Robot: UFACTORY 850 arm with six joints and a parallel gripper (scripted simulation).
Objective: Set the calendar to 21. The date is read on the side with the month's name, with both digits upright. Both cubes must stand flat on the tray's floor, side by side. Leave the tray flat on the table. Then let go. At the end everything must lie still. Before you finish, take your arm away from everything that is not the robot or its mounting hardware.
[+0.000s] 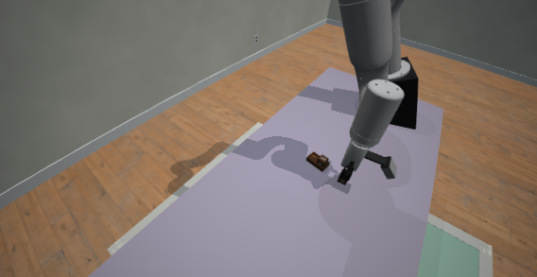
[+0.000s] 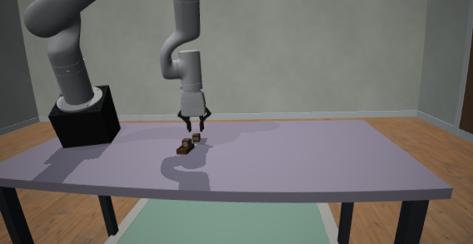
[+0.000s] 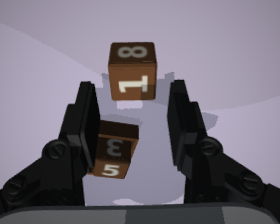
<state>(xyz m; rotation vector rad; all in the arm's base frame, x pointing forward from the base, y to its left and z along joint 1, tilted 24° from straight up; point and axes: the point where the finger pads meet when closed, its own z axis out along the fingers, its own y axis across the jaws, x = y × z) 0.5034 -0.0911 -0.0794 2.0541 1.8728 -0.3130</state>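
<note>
Right now the brown cube is 50 mm below my hand. Round my hand: digit cube (30 mm behind, 90 mm to the right, 40 mm below); then brown tray (40 mm behind, 100 mm to the right, 50 mm below).
</note>
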